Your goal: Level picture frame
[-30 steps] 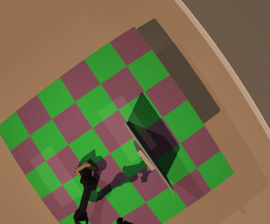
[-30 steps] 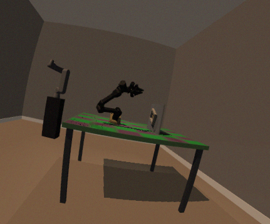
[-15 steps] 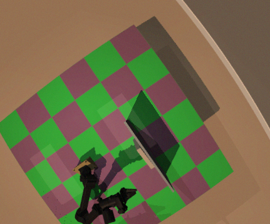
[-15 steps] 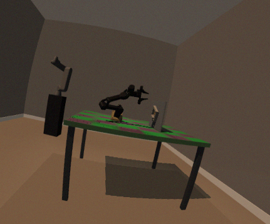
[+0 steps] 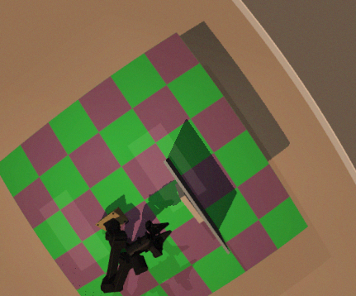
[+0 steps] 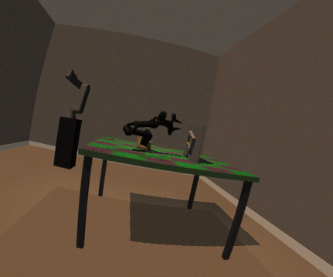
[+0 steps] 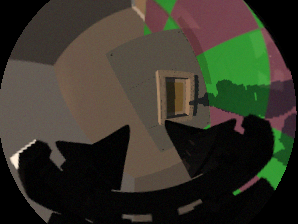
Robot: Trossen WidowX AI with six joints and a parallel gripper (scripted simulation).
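The picture frame lies 120 mm ahead of my gripper tip, 110 mm below it and 30 mm to the left of it. Also, from my gripper tip: grey wall panel (130 mm ahead, 120 mm below, 10 mm to the left).
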